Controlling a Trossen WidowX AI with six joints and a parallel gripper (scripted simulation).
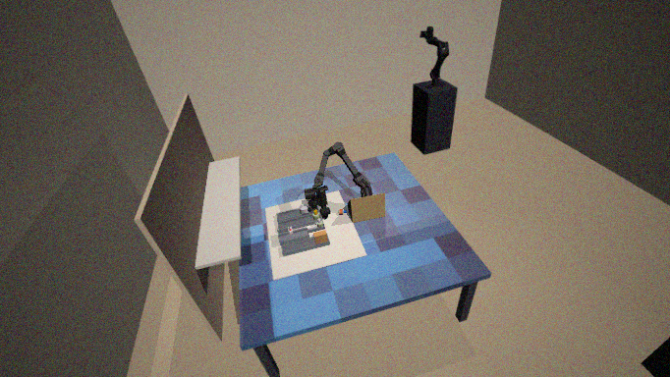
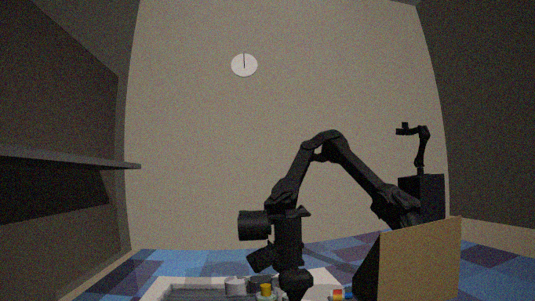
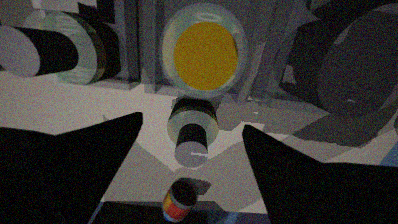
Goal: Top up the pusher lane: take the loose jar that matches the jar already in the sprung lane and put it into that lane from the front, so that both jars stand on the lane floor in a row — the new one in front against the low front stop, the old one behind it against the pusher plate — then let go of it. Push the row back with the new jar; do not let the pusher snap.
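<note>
The grey lane rack lies 20 cm ahead of my gripper tip, 10 cm to the left of it and 1 cm below it.
</note>
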